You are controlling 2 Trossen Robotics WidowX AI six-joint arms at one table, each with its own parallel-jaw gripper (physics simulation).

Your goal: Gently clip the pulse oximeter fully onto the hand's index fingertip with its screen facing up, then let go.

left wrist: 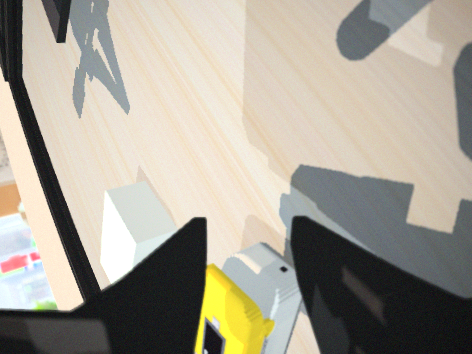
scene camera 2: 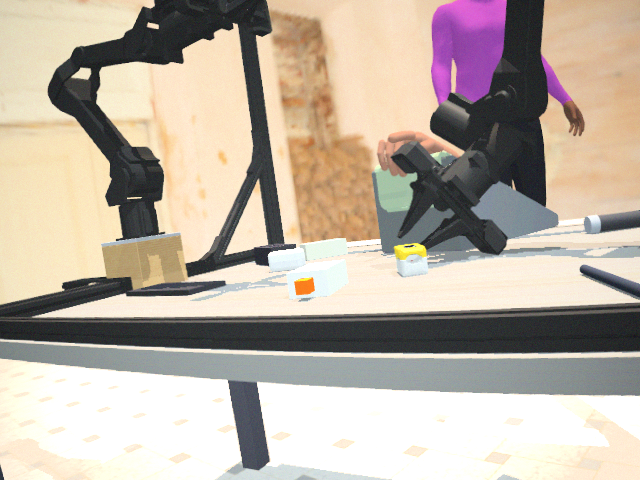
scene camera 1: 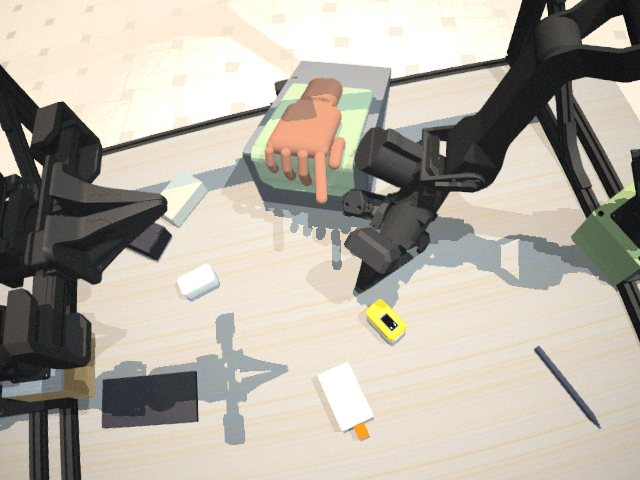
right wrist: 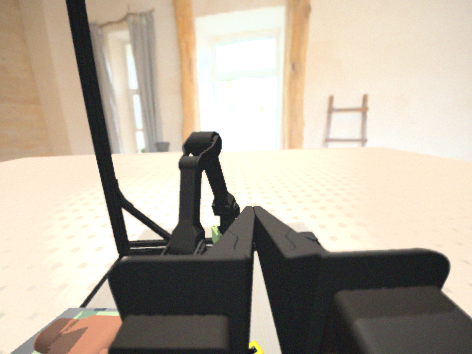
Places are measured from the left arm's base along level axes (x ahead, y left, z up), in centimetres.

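Where they show: left gripper, between the fingertips: (left wrist: 249,229) (scene camera 2: 406,245) (scene camera 1: 361,289); right gripper, between the fingertips: (scene camera 1: 165,202) (right wrist: 252,212); left arm's base, origin of its link: (scene camera 1: 639,221); right arm's base, origin of its link: (scene camera 2: 140,237).
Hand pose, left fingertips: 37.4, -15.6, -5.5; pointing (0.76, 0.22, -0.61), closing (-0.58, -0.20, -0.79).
Observation:
Things, the pixels of their top centre, and the offset from my left fingertips, as dx, dy, dz. "*": a spot on its surface instead.
- white pulse oximeter, centre of its top: (left wrist: 211,338) (scene camera 2: 408,244) (scene camera 1: 385,318) -0.4, +5.5, +0.5
- grey wedge, a spot on its surface: (scene camera 1: 382,77) * -24.5, -29.8, +1.3
- white box with an orange tab, centre of its top: (left wrist: 114,263) (scene camera 2: 314,267) (scene camera 1: 348,402) +10.1, +12.2, +0.0
- white rounded block, centre of its top: (scene camera 1: 194,277) (scene camera 2: 285,250) +20.0, -15.1, +0.4
- pale block, centre of its top: (scene camera 1: 176,193) (scene camera 2: 322,241) +16.4, -30.5, +0.2
- dark flat slab, centre of its top: (scene camera 2: 173,286) (scene camera 1: 147,399) +34.9, -3.3, -2.0
- pen, centre of its top: (scene camera 2: 614,275) (scene camera 1: 570,387) -16.4, +27.5, -1.9
The yellow and white pulse oximeter (scene camera 1: 385,321) (scene camera 2: 410,259) (left wrist: 232,305) lies on the table with its dark screen facing up. The hand (scene camera 1: 307,126) (scene camera 2: 416,138) rests palm down on a green pad, its index finger (scene camera 1: 321,178) pointing out over the pad's front edge. My left gripper (scene camera 1: 360,289) (scene camera 2: 412,240) (left wrist: 249,229) is partly open and empty, low and tilted beside the oximeter; in the left wrist view the oximeter shows beyond and below the fingertips, partly hidden by a finger. My right gripper (scene camera 1: 163,203) (right wrist: 252,212) is shut and empty, raised at the left of scene camera 1.
A grey wedge (scene camera 1: 382,77) bears the pad and hand, close beside the left gripper. A white box with an orange tab (scene camera 1: 345,396) (scene camera 2: 330,276), a white rounded block (scene camera 1: 198,281), a pale block (scene camera 1: 185,198), a dark flat slab (scene camera 1: 178,417) and a pen (scene camera 1: 567,387) lie around.

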